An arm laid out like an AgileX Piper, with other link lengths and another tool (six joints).
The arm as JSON. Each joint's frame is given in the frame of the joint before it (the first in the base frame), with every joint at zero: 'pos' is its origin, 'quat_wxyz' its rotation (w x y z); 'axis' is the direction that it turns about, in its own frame. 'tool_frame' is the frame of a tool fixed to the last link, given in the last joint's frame.
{
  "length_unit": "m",
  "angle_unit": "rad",
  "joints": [
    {
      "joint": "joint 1",
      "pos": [
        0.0,
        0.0,
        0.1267
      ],
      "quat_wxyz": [
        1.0,
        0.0,
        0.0,
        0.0
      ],
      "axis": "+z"
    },
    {
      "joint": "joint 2",
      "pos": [
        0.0,
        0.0,
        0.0
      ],
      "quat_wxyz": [
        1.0,
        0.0,
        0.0,
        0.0
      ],
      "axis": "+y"
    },
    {
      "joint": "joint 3",
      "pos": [
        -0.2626,
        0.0,
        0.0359
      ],
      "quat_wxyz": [
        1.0,
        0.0,
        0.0,
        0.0
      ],
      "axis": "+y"
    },
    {
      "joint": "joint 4",
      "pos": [
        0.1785,
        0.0,
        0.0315
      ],
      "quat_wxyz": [
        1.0,
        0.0,
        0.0,
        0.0
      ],
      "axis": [
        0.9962,
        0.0,
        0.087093
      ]
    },
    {
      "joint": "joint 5",
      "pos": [
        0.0,
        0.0,
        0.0
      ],
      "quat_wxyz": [
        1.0,
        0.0,
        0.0,
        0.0
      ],
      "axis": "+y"
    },
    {
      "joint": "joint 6",
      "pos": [
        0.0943,
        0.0,
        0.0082
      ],
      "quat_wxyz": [
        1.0,
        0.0,
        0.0,
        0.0
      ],
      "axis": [
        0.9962,
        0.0,
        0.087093
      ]
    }
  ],
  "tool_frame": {
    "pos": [
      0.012,
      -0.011,
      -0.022
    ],
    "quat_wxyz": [
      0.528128,
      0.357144,
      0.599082,
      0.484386
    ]
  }
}
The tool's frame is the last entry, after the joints.
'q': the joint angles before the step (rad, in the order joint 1, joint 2, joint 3, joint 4, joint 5, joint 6). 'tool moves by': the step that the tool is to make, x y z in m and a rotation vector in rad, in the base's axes. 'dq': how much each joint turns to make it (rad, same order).
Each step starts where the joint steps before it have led.
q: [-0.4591 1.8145 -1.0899 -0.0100 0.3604 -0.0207]
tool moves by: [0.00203 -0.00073 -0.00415 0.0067 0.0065 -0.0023]
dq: [0.0001 0.0176 -0.0044 0.0038 -0.0043 0.0001]
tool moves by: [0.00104 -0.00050 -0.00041 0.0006 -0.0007 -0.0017]
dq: [0.0000 0.0045 -0.0049 -0.0005 0.0000 0.0023]
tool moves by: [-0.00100 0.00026 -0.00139 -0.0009 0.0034 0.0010]
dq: [-0.0001 0.0003 0.0082 -0.0042 -0.0058 0.0018]
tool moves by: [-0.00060 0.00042 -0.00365 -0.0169 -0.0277 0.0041]
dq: [0.0010 -0.0023 0.0365 -0.0050 -0.0665 0.0008]
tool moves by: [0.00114 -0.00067 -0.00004 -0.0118 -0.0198 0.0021]
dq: [0.0000 -0.0009 0.0082 -0.0031 -0.0303 0.0003]
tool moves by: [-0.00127 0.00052 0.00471 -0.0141 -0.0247 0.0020]
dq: [-0.0001 -0.0209 0.0117 -0.0023 -0.0193 -0.0004]
